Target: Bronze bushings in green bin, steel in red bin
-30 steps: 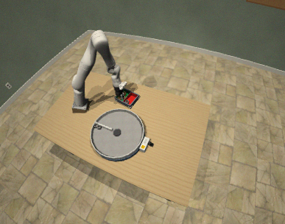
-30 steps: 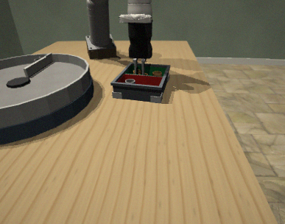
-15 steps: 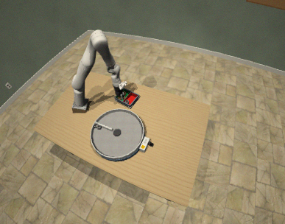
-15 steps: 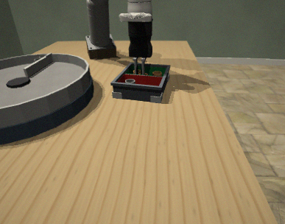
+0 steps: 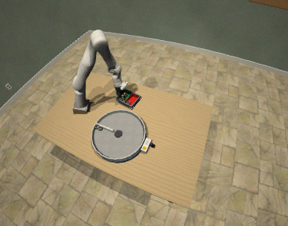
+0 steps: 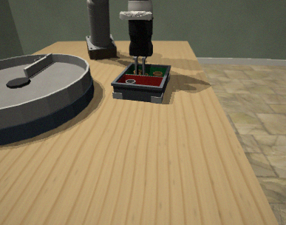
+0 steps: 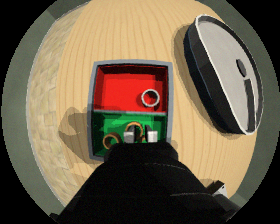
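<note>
The bin is 30 mm ahead of my hand, 20 mm to the left of it and 20 mm below it. The rest, counted from my hand: grey turntable 330 mm to the right, 180 mm ahead, 10 mm above.
</note>
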